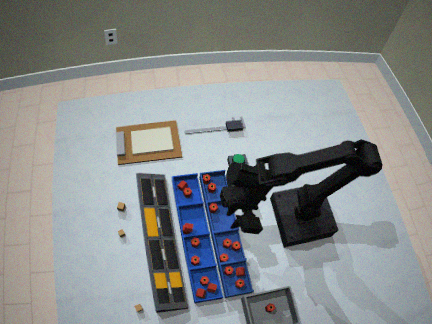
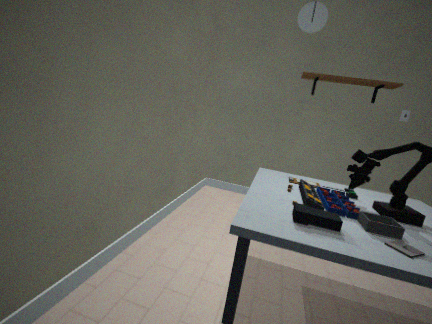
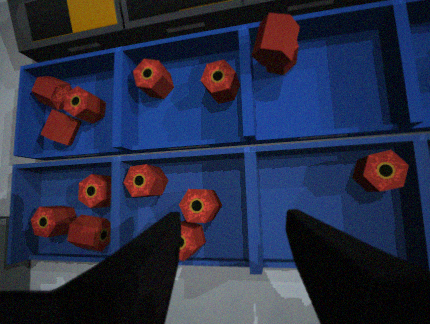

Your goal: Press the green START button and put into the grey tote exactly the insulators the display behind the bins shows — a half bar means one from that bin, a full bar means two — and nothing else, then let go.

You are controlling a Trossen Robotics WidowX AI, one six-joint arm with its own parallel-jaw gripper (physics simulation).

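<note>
The green START button (image 1: pixel 238 158) stands beyond the bins. The display (image 1: pixel 150 176) (image 3: pixel 122 12) shows a full yellow bar in the second row's left cell and half bars in both fourth-row cells; its other cells are dark. Red insulators lie in the far blue bin row (image 1: pixel 190 205) (image 3: pixel 119 100) and near blue bin row (image 3: pixel 253 200). The grey tote (image 1: pixel 294 304) (image 2: pixel 380 229) holds one red insulator (image 1: pixel 270 307). My gripper (image 1: pixel 234 226) (image 2: pixel 351 187) (image 3: pixel 233 220) is partly open and empty, above the near row around the divider between a three-insulator compartment and a one-insulator compartment (image 3: pixel 310 200).
A clipboard (image 1: pixel 152 140) and a caliper-like tool (image 1: pixel 235 125) lie behind the bins. Small tan cubes (image 1: pixel 121 206) (image 1: pixel 121 233) (image 1: pixel 139 308) lie beyond the display. A black box (image 2: pixel 317 217) stands near the table's edge, and a flat plate (image 2: pixel 405 249) lies near the tote.
</note>
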